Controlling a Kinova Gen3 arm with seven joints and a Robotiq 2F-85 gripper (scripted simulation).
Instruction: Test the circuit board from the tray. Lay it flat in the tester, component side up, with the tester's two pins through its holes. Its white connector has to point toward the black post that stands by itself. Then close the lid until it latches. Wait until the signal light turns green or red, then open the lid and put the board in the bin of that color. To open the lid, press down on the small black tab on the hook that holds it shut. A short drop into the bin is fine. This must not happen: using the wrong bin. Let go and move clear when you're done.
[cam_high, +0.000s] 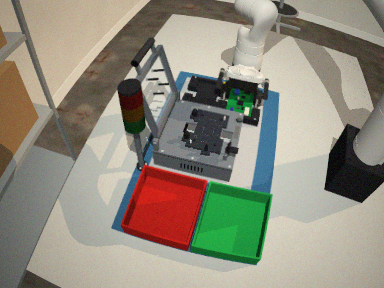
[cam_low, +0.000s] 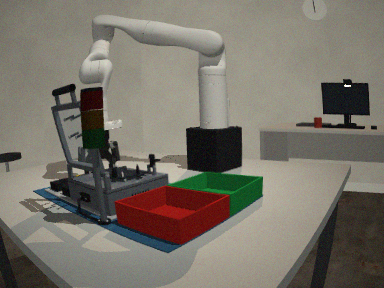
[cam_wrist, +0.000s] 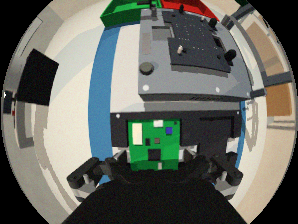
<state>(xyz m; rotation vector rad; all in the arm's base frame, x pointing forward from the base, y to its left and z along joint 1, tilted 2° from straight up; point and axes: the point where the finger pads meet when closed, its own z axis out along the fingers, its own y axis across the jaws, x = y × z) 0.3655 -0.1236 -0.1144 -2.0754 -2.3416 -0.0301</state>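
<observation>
Right now the green circuit board is right at my hand. From my hand the other things lie so: tester lid 19 cm to the left, 16 cm ahead, 16 cm above; then green bin 36 cm to the left, 9 cm behind, 1 cm below; then red bin 38 cm to the left, 6 cm ahead, 1 cm below.
</observation>
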